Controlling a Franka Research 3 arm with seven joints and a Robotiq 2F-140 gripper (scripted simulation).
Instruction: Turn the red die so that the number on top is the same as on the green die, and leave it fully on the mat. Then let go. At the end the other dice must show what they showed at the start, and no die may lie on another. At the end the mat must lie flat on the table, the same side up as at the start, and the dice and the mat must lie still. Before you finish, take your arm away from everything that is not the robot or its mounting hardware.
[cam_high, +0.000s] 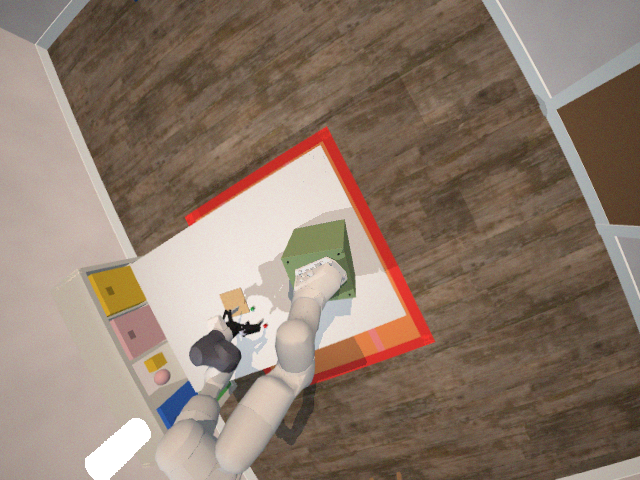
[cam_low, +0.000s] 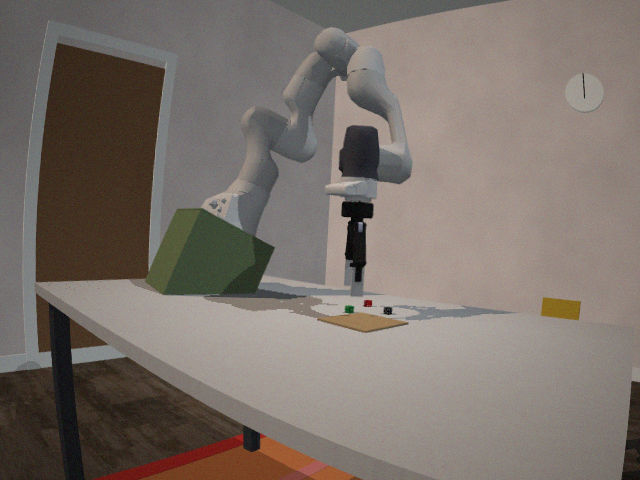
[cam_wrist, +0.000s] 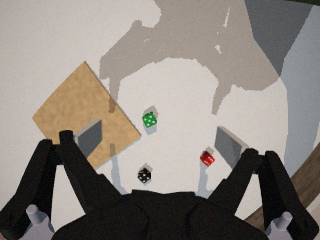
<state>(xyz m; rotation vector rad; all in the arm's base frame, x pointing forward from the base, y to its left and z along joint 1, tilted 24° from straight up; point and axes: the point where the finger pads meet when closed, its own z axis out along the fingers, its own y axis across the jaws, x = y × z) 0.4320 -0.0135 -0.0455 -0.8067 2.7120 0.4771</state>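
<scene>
Right now the green die is 10 mm to the right of my hand and 50 mm below it. From my hand the other things lie so: tan mat: 80 mm ahead, 90 mm to the right, 60 mm below; then black die: 80 mm ahead, 40 mm to the left, 50 mm below; then red die: 100 mm to the left, 50 mm below.
</scene>
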